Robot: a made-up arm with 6 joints.
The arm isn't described. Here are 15 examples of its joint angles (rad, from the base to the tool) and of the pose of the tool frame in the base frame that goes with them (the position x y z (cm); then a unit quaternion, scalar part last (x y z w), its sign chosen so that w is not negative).
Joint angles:
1: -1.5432 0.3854 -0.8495 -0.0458 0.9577 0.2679
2: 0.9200 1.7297 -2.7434 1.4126 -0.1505 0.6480
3: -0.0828 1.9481 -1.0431 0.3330 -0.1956 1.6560
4: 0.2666 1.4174 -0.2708 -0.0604 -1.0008 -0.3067
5: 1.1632 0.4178 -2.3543 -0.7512 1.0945 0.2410
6: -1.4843 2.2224 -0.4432 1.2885 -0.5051 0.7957
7: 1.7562 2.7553 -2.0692 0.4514 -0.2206 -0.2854
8: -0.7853 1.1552 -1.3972 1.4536 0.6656 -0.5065
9: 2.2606 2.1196 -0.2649 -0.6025 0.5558 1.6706
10: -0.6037 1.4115 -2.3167 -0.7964 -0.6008 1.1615
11: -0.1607 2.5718 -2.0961 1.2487 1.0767 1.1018
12: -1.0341 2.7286 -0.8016 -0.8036 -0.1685 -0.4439
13: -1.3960 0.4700 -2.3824 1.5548 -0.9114 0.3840
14: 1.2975 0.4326 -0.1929 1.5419 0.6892 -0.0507
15: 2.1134 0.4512 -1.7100 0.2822 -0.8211 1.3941
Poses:
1: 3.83 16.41 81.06 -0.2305 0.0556 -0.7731 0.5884
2: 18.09 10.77 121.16 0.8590 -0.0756 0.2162 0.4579
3: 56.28 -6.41 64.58 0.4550 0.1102 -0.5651 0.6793
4: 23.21 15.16 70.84 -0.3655 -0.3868 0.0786 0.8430
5: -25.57 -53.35 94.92 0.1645 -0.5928 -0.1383 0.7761
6: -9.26 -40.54 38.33 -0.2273 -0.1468 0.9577 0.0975
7: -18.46 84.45 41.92 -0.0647 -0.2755 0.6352 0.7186
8: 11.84 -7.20 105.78 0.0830 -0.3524 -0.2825 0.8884
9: -20.38 21.41 36.29 -0.7121 0.0237 0.3742 0.5936
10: 7.24 10.69 120.45 -0.2540 -0.8168 -0.1556 0.4940
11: 78.55 -6.37 48.78 0.5726 0.5163 -0.2845 0.5698
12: 30.22 -30.46 13.60 -0.2401 0.3352 0.2199 0.8841
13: -26.41 61.51 85.64 0.2167 -0.9736 0.0609 0.0370
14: -4.45 -4.33 66.60 0.3031 0.3097 0.5025 0.7481
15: 31.02 -46.98 95.84 -0.9550 -0.1070 -0.2710 0.0556
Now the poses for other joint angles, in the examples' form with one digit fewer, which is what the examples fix.
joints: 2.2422 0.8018 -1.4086 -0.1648 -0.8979 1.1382
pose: 10.0 -21.2 109.5 0.863 -0.077 0.452 0.213
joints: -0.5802 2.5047 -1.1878 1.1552 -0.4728 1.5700
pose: 45.4 -42.9 33.2 0.480 -0.061 -0.861 0.158
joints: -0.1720 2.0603 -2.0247 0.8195 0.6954 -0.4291
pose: 62.4 -3.9 87.0 -0.071 -0.112 -0.009 0.991
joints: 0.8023 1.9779 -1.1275 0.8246 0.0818 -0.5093
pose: 39.4 44.1 62.7 -0.190 0.010 0.301 0.934
